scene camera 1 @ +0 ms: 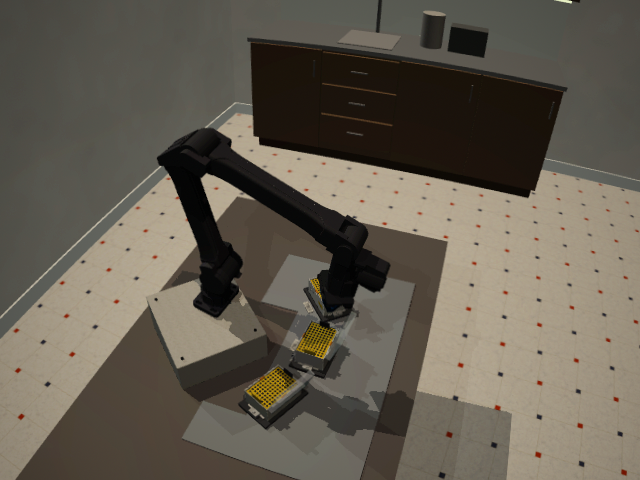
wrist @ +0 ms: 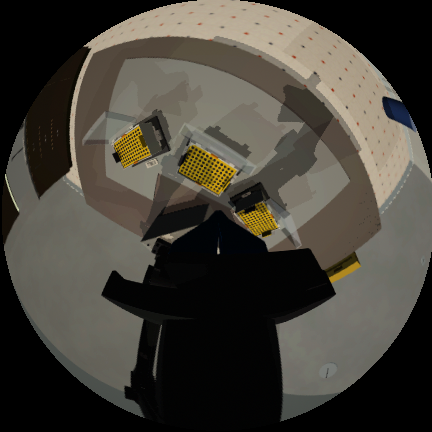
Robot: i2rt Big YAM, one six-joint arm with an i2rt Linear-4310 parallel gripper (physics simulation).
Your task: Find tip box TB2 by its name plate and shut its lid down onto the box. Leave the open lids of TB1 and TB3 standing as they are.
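Seen in the pictures: gripper, fingertip midpoint: (scene camera 1: 329, 311) (wrist: 217, 215); arm's base, origin of the base link: (scene camera 1: 216, 297).
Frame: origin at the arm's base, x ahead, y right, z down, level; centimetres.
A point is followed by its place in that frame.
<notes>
Three grey tip boxes with yellow racks stand in a row: one by the cabinet end (scene camera 1: 314, 289) (wrist: 131, 146), a middle one (scene camera 1: 316, 339) @[z 6.0, x 30.0, y -4.2 cm] (wrist: 206, 168) @[z 6.0, x 30.7, y -4.1 cm] and a near one (scene camera 1: 271, 388) @[z 6.0, x 27.1, y 16.2 cm] (wrist: 257, 218) @[z 6.0, x 27.5, y 15.0 cm]. Their name plates are too small to read, so I cannot tell which is TB2. The clear lids of the cabinet-end box (wrist: 104, 128) @[z 1.2, x 28.9, y -30.3 cm], middle box (wrist: 217, 146) @[z -2.6, x 38.4, y -4.8 cm] and near box (wrist: 290, 227) @[z -2.7, x 35.5, y 15.6 cm] stand open. My gripper (scene camera 1: 337, 308) @[z -10.7, x 34.7, y -0.8 cm] (wrist: 217, 215) @[z -10.7, x 34.7, y -0.8 cm] is shut and empty, pointing down. In the scene view it partly covers the cabinet-end box; in the wrist view its tips lie below the middle box, left of the near box.
The boxes stand on a grey mat (scene camera 1: 330, 449) @[z 11.7, x 46.9, y 22.4 cm] (wrist: 225, 95) @[z 11.7, x 46.1, y -10.7 cm] over a brown surface (scene camera 1: 129, 392) @[z 12.0, x -8.4, y 33.1 cm]. The pale arm base block (scene camera 1: 206, 341) @[z 1.9, x 5.8, y 13.7 cm] is left of the boxes. A dark cabinet (scene camera 1: 361, 113) stands beyond. Upright lids are obstacles beside the racks.
</notes>
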